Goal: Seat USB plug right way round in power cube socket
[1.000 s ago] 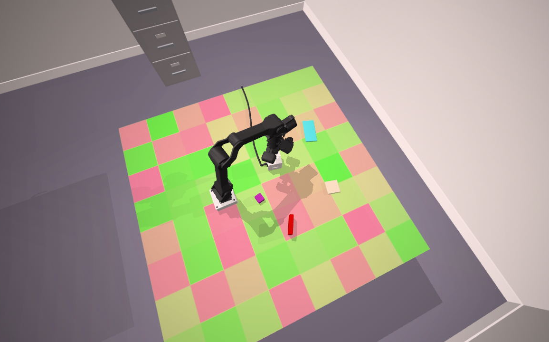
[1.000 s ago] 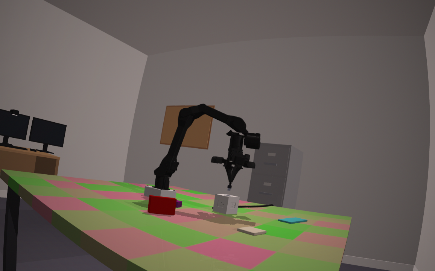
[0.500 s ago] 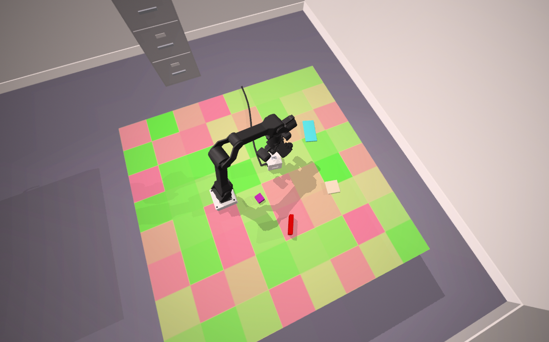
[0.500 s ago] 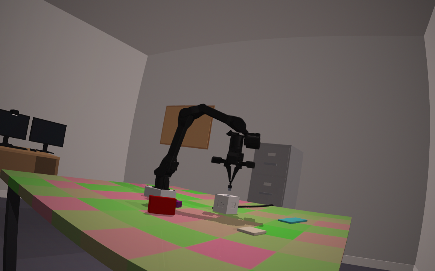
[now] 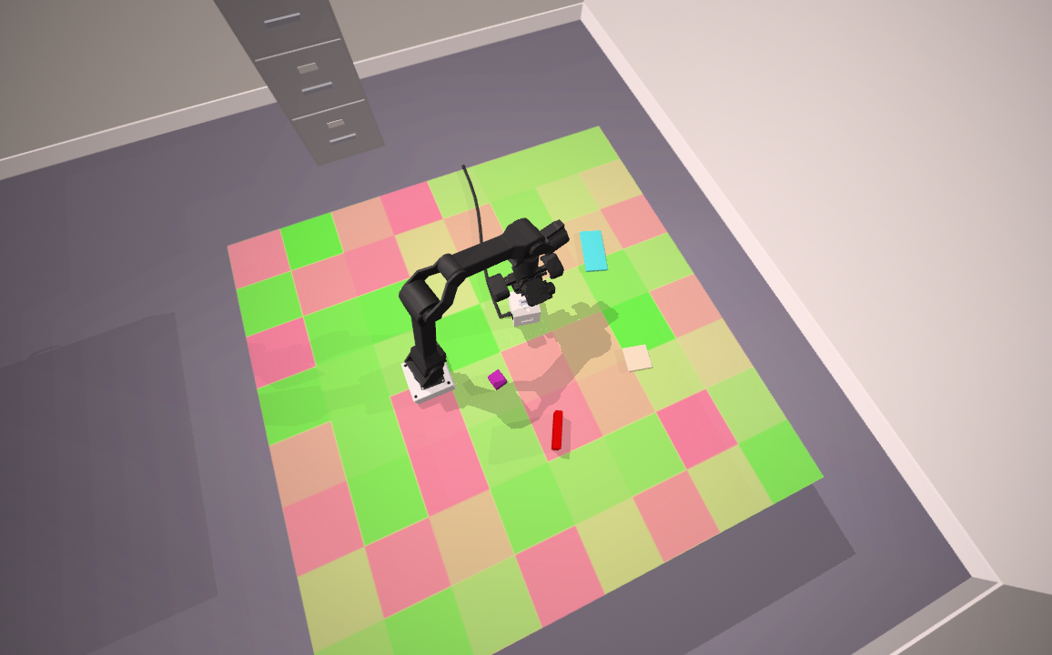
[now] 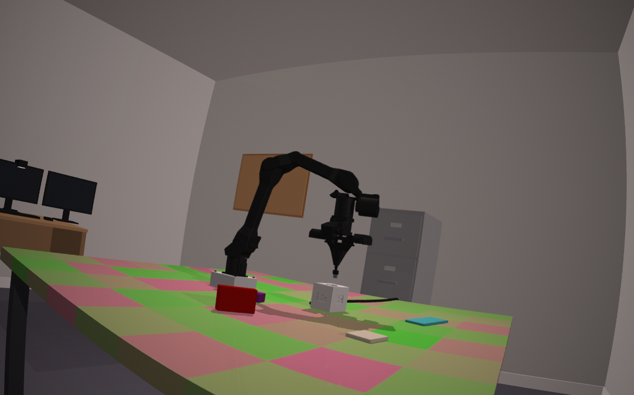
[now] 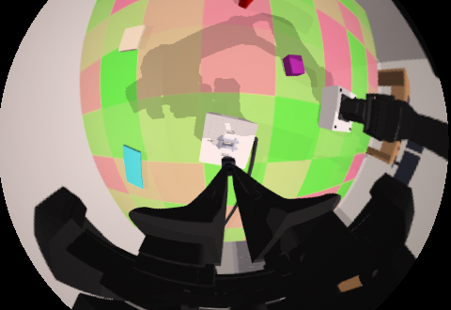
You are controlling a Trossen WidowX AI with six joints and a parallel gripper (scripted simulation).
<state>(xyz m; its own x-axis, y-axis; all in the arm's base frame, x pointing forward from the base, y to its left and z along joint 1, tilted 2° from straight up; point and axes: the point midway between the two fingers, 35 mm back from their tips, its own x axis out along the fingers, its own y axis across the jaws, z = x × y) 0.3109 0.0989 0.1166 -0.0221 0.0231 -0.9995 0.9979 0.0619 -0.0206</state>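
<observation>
The dark USB plug is 2 cm below my gripper tip. Also, from my gripper tip: red block 5 cm behind, 36 cm to the right, 11 cm below; cyan card 28 cm ahead, 11 cm to the left, 13 cm below; purple cube 14 cm behind, 17 cm to the right, 12 cm below.
</observation>
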